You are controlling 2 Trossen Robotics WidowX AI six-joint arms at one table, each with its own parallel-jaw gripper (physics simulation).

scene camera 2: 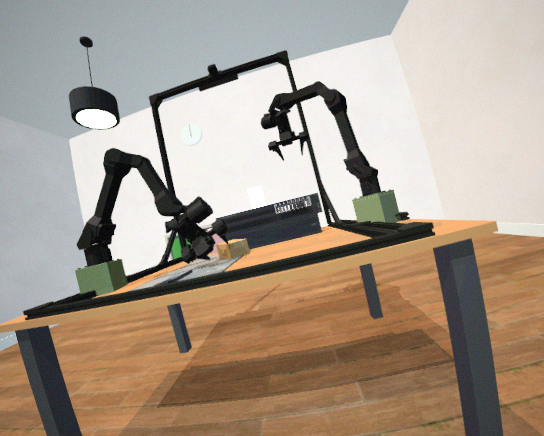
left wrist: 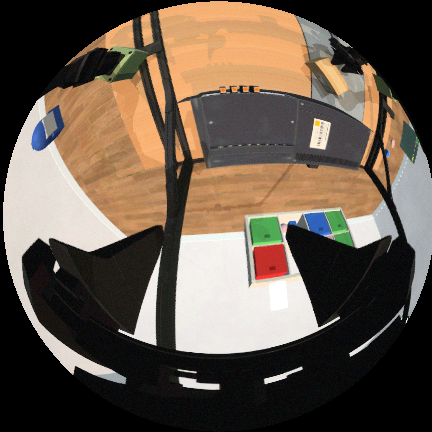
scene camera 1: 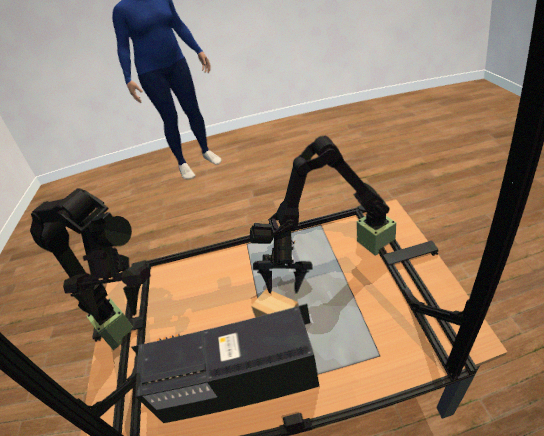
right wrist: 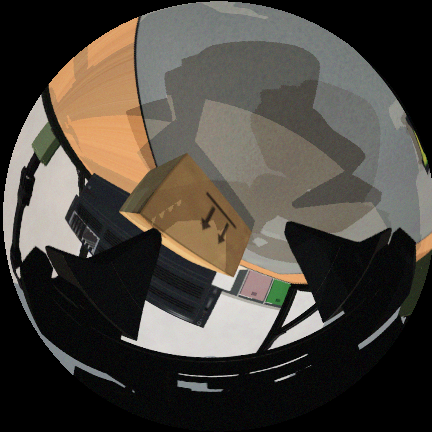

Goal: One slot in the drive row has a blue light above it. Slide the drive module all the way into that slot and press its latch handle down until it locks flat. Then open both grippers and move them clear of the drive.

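Pixels of known places: left gripper, fingertip midpoint: (scene camera 2: pixel 292 158) (left wrist: pixel 226 231) (scene camera 1: pixel 115 317); right gripper, fingertip midpoint: (scene camera 2: pixel 219 251) (scene camera 1: pixel 283 293) (right wrist: pixel 224 231); left arm's base, link origin: (scene camera 2: pixel 372 194) (scene camera 1: pixel 104 314); right arm's base, link origin: (scene camera 2: pixel 99 264) (scene camera 1: pixel 376 221).
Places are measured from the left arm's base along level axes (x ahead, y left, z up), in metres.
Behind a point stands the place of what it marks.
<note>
The dark drive chassis (scene camera 1: pixel 175 360) (scene camera 2: pixel 280 225) {x 0.160, y -0.364, z -0.034 m} (left wrist: pixel 245 122) (right wrist: pixel 175 282) {x 0.328, y -0.485, z 0.005 m} stands on the table. A row of narrow bays (scene camera 2: pixel 292 204) shows on its face; no blue light can be made out. Part of the drive module (right wrist: pixel 420 145), with a yellow-green edge, shows at the right rim of the right wrist view. It lies on the grey mat (scene camera 1: pixel 345 340) {x 0.443, y -0.612, z -0.104 m}, outside the right fingers. My right gripper (scene camera 1: pixel 284 291) {x 0.454, y -0.366, z -0.069 m} (scene camera 2: pixel 207 246) (right wrist: pixel 224 231) {x 0.454, y -0.366, z -0.069 m} is open and empty, low over the mat beside the cardboard box. My left gripper (scene camera 2: pixel 292 156) {x 0.015, y -0.340, z 0.265 m} (left wrist: pixel 226 231) {x 0.015, y -0.340, z 0.265 m} is open and empty, high above the table.
A cardboard box (scene camera 1: pixel 275 303) {x 0.398, y -0.387, z -0.047 m} (scene camera 2: pixel 234 249) {x 0.407, y -0.325, z -0.075 m} (left wrist: pixel 329 76) {x 0.370, y -0.385, z -0.046 m} (right wrist: pixel 200 215) {x 0.431, y -0.363, z -0.076 m} stands between my right gripper and the chassis, partly on the mat. Black frame rails (scene camera 1: pixel 200 250) {x 0.430, y 0.052, z -0.087 m} edge the table, and a frame post (left wrist: pixel 167 280) {x -0.158, y -0.389, z 0.277 m} rises near the left gripper. A bin shelf (left wrist: pixel 248 255) stands beyond the table.
</note>
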